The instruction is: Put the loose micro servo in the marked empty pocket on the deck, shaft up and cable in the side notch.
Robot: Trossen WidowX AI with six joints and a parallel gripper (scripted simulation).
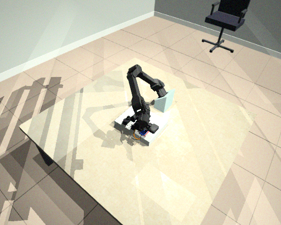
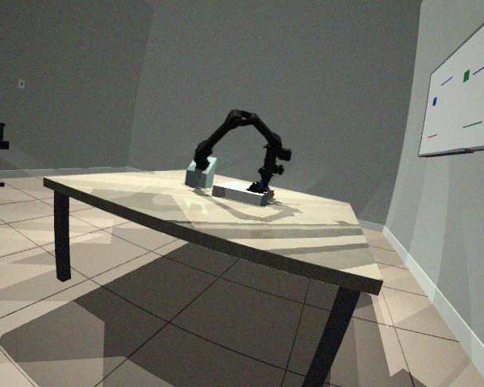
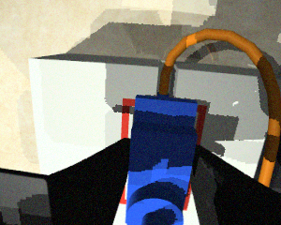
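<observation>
Now: gripper tip 12 cm past the white deck, 8 cm to the left of it and 4 cm above it.
</observation>
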